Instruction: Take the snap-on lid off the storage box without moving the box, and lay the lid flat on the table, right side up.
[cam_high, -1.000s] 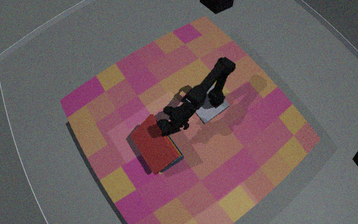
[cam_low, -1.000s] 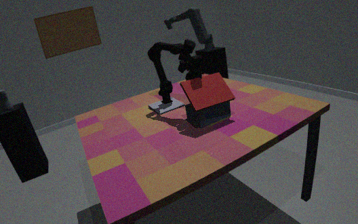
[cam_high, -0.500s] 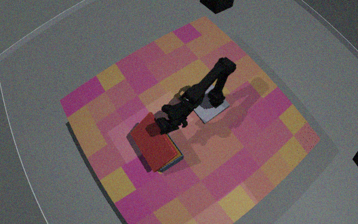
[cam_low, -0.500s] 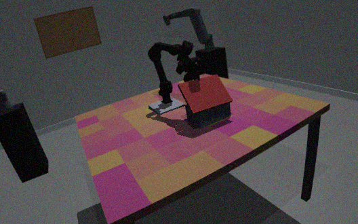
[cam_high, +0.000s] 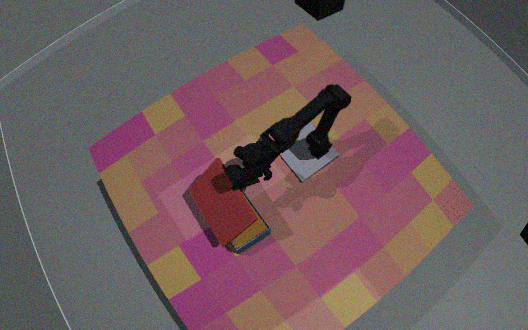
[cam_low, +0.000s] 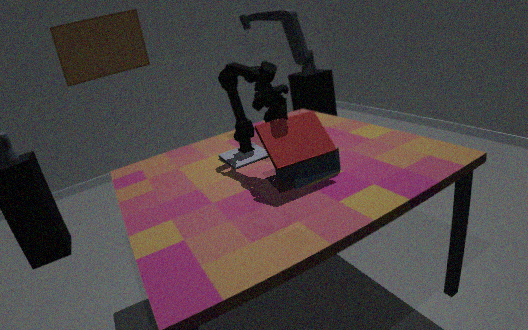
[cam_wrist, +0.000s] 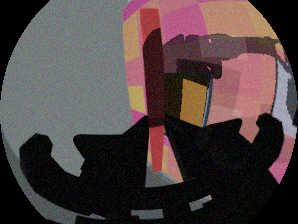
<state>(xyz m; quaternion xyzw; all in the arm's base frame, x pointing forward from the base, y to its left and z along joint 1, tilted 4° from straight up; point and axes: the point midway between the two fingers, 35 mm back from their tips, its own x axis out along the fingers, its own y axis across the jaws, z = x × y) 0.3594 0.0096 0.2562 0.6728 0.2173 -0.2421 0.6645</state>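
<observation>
My gripper tip is now 6 cm short of the red lid, 1 cm to the left of it and 5 cm above it. Round my gripper tip: dark blue storage box (3 cm ahead, 4 cm to the left, 18 cm below).
</observation>
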